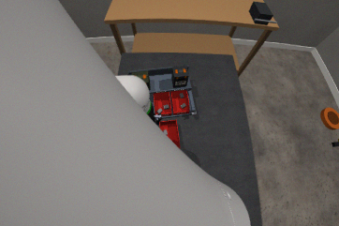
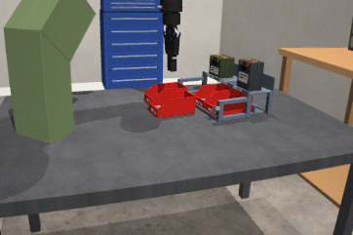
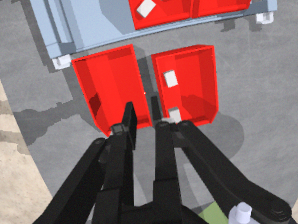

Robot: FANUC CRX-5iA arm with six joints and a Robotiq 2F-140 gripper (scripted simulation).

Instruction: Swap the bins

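My gripper is now 18 cm above the part and 7 cm to the left of it. Round my hand: grey shelf (22 cm ahead, 12 cm below, 4 cm to the right); then dark box (30 cm ahead, 14 cm to the right, 3 cm below).
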